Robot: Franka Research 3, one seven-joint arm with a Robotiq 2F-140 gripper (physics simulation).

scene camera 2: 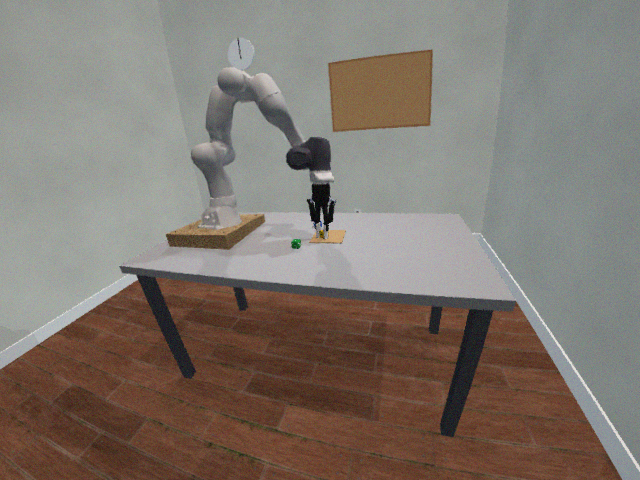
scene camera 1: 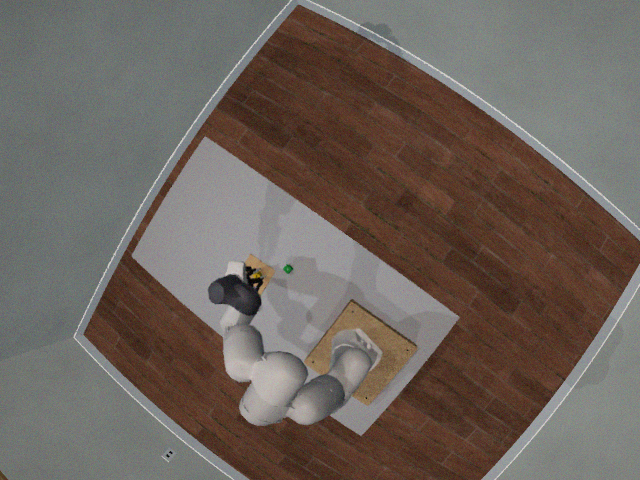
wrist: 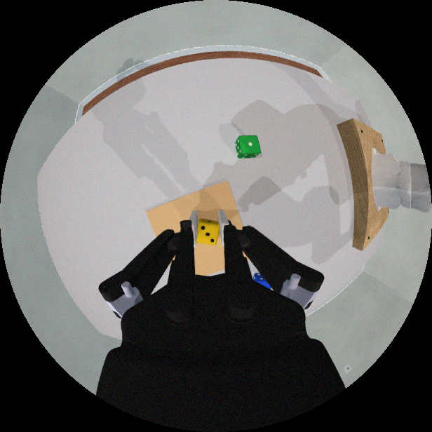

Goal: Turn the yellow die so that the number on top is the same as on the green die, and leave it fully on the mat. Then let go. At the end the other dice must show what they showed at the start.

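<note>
The yellow die [scene camera 1: 256, 275] [scene camera 2: 322, 234] [wrist: 208, 233] is between the finger pads, its upward face showing three black pips. My gripper [scene camera 1: 254, 277] [scene camera 2: 322, 231] [wrist: 207, 218] points down and is shut on it, low over the tan mat [scene camera 1: 252, 259] [scene camera 2: 337, 237] [wrist: 165, 215]. I cannot tell whether the die touches the mat. The green die [scene camera 1: 287, 269] [scene camera 2: 295, 243] [wrist: 248, 146] stands on the table away from the mat, one white pip on top. The blue die [wrist: 260, 281] is partly hidden by the gripper in the wrist view; its top number cannot be read.
The arm's base stands on a thick wooden board [scene camera 1: 392, 351] [scene camera 2: 199, 241] [wrist: 357, 200] on the grey table [scene camera 1: 206, 206] [scene camera 2: 403, 258] [wrist: 80, 200]. The blue die is near the mat's edge, beside the right finger in the wrist view.
</note>
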